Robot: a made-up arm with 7 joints. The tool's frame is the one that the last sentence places. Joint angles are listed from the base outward.
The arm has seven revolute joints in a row. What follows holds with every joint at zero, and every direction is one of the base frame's.
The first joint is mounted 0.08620 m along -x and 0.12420 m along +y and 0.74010 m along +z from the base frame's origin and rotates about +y.
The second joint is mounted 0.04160 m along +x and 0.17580 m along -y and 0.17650 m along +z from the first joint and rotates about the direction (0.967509, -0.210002, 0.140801).
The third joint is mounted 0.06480 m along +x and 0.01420 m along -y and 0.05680 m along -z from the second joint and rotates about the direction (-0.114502, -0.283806, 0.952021).
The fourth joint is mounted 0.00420 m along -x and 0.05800 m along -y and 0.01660 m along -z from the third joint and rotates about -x.
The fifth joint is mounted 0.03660 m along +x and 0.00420 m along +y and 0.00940 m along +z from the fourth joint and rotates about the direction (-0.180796, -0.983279, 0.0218).
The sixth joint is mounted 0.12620 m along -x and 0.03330 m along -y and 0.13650 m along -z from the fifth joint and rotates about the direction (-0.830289, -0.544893, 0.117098).
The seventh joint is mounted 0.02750 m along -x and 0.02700 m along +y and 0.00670 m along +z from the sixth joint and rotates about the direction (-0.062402, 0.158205, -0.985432).
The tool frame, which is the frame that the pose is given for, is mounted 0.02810 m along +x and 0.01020 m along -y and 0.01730 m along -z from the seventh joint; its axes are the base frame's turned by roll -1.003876, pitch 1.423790 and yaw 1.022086 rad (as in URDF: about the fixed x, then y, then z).
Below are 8 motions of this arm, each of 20 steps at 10 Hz.
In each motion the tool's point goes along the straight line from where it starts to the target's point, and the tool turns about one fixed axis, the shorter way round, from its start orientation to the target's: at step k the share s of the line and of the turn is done. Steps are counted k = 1, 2, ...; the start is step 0. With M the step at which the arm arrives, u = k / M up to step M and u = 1 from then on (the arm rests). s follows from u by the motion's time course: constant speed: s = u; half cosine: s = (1 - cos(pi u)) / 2; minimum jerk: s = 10 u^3 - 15 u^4 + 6 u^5.
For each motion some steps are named. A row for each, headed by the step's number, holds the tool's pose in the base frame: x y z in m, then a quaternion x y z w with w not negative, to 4 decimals.
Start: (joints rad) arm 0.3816 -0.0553 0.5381 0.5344 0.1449 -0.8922 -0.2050
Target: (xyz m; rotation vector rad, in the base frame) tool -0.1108 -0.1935 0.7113 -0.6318 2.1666 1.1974
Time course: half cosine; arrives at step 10
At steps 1, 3, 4, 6, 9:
1: 0.0319 -0.2297 0.6970 -0.4392 0.2297 0.8467 0.1934
3: 0.0054 -0.2229 0.6997 -0.4180 0.3594 0.8043 0.2219
4: -0.0150 -0.2178 0.7017 -0.3961 0.4542 0.7608 0.2408
6: -0.0603 -0.2063 0.7062 -0.3314 0.6439 0.6336 0.2724
9: -0.1072 -0.1944 0.7109 -0.2441 0.8017 0.4630 0.2887

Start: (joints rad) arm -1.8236 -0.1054 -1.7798 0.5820 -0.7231 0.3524 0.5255
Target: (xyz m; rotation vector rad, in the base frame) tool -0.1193 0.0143 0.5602 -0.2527 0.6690 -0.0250
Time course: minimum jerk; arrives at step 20
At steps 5, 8, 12, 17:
5: -0.2475 0.0952 0.7349 0.0316 0.2915 0.3714 0.8810
8: -0.2169 0.0759 0.6932 -0.0060 0.3051 0.2833 0.9092
12: -0.1647 0.0429 0.6220 -0.0698 0.3212 0.1269 0.9359
17: -0.1231 0.0167 0.5654 -0.1192 0.3272 -0.0005 0.9374

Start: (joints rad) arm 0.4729 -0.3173 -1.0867 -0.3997 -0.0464 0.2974 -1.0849
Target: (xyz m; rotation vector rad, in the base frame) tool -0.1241 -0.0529 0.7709 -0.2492 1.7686 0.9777
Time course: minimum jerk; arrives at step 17
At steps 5, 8, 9, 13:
5: -0.0683 -0.0013 0.7278 -0.4533 0.4869 0.6499 0.3676
8: -0.0875 -0.0190 0.7426 -0.3430 0.5925 0.5844 0.4355
9: -0.0947 -0.0257 0.7482 -0.2980 0.6278 0.5545 0.4577
13: -0.1182 -0.0475 0.7664 -0.1439 0.7213 0.4406 0.5147

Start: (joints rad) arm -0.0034 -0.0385 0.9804 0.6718 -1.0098 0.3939 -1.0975
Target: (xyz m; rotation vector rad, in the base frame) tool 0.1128 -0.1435 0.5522 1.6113 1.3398 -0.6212
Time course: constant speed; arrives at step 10
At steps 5, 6, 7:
5: 0.0237 -0.1772 0.6898 0.6559 0.2360 -0.5043 0.5097
6: 0.0415 -0.1704 0.6623 0.6643 0.3024 -0.4593 0.5062
7: 0.0594 -0.1637 0.6348 0.6684 0.3669 -0.4112 0.4995

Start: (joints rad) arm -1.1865 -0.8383 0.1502 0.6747 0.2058 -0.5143 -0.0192
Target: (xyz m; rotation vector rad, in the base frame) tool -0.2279 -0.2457 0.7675 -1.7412 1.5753 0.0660
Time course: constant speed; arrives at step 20
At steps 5, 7, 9, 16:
5: -0.2438 -0.2969 0.8195 -0.7543 0.5449 -0.0133 0.3659
7: -0.2417 -0.2901 0.8126 -0.7455 0.5552 -0.0081 0.3688
9: -0.2396 -0.2832 0.8056 -0.7364 0.5653 -0.0029 0.3717
16: -0.2321 -0.2593 0.7814 -0.7035 0.5997 0.0155 0.3811

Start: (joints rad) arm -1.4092 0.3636 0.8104 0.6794 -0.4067 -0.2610 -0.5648
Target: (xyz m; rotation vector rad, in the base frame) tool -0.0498 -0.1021 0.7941 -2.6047 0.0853 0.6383
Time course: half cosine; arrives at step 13
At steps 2, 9, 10, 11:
2: -0.0565 -0.1581 0.8470 -0.9980 0.0115 0.0347 0.0520
9: -0.0513 -0.1149 0.8062 -0.9637 0.0266 0.1875 0.1881
10: -0.0507 -0.1096 0.8012 -0.9565 0.0285 0.2061 0.2045
11: -0.0502 -0.1055 0.7973 -0.9506 0.0298 0.2200 0.2169

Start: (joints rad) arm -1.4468 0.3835 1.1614 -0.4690 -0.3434 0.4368 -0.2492
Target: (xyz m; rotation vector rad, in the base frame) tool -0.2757 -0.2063 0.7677 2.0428 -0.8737 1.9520
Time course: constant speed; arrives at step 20
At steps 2, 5, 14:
2: -0.0660 -0.1199 0.8462 0.9496 0.2223 0.1101 0.1914
5: -0.1009 -0.1343 0.8331 0.9489 0.1372 0.2178 0.1825
14: -0.2058 -0.1775 0.7939 0.8407 -0.1271 0.5085 0.1362

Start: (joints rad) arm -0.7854 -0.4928 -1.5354 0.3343 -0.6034 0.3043 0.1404
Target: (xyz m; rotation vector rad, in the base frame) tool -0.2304 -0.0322 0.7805 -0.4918 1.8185 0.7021
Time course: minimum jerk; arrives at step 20
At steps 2, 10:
2: -0.1341 0.0603 0.8054 -0.0200 0.6093 0.2176 0.7622
10: -0.1818 0.0145 0.7931 -0.1141 0.6960 0.2597 0.6597

